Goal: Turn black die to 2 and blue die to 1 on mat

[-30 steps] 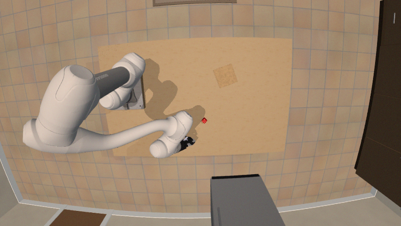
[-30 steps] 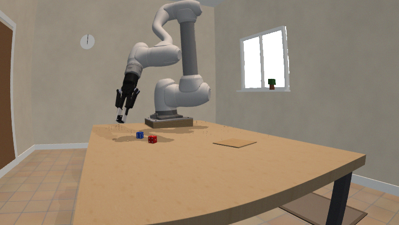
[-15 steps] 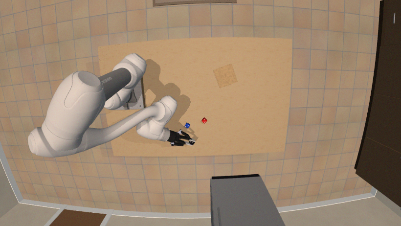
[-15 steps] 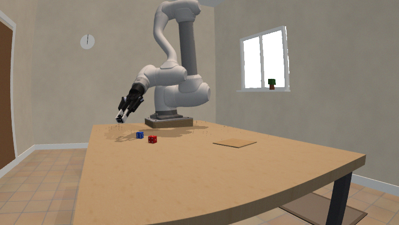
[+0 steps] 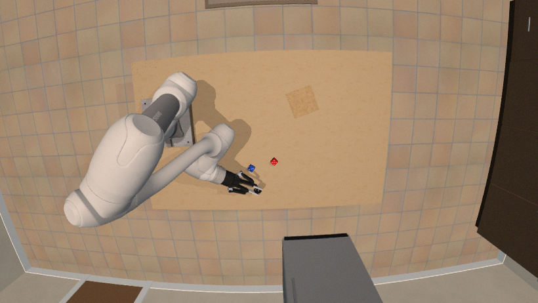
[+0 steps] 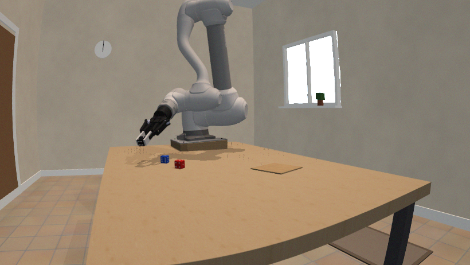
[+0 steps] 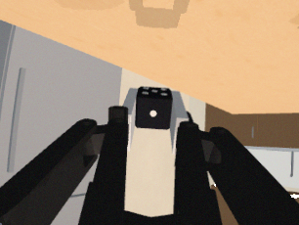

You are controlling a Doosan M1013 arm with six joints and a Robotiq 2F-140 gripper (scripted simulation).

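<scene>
Now: hand 9 cm to the right of the blue die, 9 cm above it and 1 cm past it. Round my hand: red die (13 cm ahead, 11 cm to the left, 9 cm below); black die (1 cm to the right, 1 cm below, 1 cm ahead); cork mat (41 cm to the left, 33 cm ahead, 11 cm below).
</scene>
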